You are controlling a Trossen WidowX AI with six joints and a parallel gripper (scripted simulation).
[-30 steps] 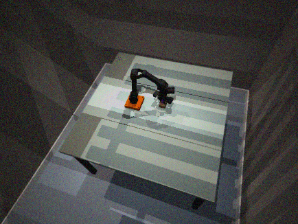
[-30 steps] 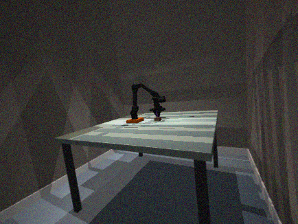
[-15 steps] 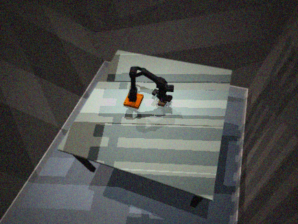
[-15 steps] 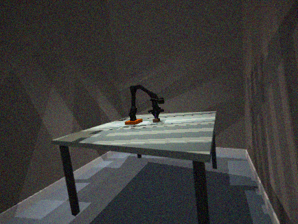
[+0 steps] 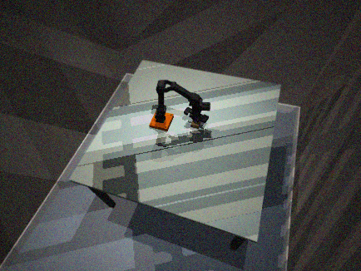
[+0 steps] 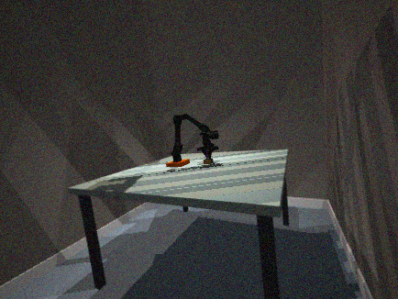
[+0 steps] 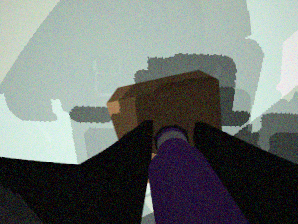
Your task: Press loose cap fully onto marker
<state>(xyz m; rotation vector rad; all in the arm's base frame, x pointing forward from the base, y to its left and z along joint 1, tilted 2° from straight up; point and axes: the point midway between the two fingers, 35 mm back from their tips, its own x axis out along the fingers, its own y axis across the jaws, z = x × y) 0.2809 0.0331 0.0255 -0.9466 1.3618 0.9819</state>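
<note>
Right now my gripper tip is 50 mm below the marker cap and 10 mm to the left of it. From my gripper tip the other things lie so: holder block 20 mm below, 10 mm to the right.
</note>
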